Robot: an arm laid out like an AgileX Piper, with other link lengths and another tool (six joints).
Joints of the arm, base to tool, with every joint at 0 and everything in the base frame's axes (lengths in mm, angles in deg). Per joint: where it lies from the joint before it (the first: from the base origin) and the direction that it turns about. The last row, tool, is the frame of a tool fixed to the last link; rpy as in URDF.
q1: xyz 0 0 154.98 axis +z
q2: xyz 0 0 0 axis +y
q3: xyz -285.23 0 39 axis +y
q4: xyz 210.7 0 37.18 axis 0.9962 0 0.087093
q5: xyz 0 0 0 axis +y
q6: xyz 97 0 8.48 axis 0.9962 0 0.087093
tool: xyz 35.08 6 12.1 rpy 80.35 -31.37 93.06
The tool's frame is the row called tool.
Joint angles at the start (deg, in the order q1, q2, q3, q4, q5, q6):
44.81, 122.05, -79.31, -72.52, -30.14, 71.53
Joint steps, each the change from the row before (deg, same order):
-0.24, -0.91, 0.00, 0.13, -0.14, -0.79
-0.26, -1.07, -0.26, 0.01, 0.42, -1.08
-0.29, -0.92, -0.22, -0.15, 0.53, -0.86
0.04, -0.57, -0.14, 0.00, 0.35, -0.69
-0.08, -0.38, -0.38, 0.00, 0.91, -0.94
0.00, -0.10, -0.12, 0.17, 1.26, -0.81
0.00, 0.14, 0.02, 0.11, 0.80, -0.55
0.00, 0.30, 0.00, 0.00, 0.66, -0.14
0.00, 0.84, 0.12, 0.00, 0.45, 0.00
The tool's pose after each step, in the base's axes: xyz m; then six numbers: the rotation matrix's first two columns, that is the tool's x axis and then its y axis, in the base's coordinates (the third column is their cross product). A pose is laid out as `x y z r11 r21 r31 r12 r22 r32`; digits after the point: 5 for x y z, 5 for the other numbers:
0.28528 0.37821 0.22275 -0.60508 0.44295 0.66157 0.74885 0.03446 0.66184
0.28709 0.37612 0.23223 -0.62636 0.43984 0.64359 0.72559 0.02718 0.68759
0.28914 0.37371 0.24003 -0.64358 0.44115 0.62545 0.70426 0.02134 0.70962
0.28902 0.37327 0.24493 -0.65648 0.43978 0.61289 0.68947 0.02018 0.72403
0.29127 0.37233 0.24886 -0.66887 0.44786 0.59332 0.67018 0.01794 0.74198
0.29365 0.37134 0.24894 -0.67220 0.46454 0.57650 0.65797 0.01781 0.75283
0.29521 0.37075 0.24683 -0.67226 0.47710 0.56608 0.65266 0.02103 0.75736
0.29671 0.37045 0.24360 -0.66825 0.48891 0.56072 0.65286 0.02406 0.75709
0.29818 0.37066 0.23554 -0.65906 0.50217 0.55989 0.66125 0.03223 0.74947

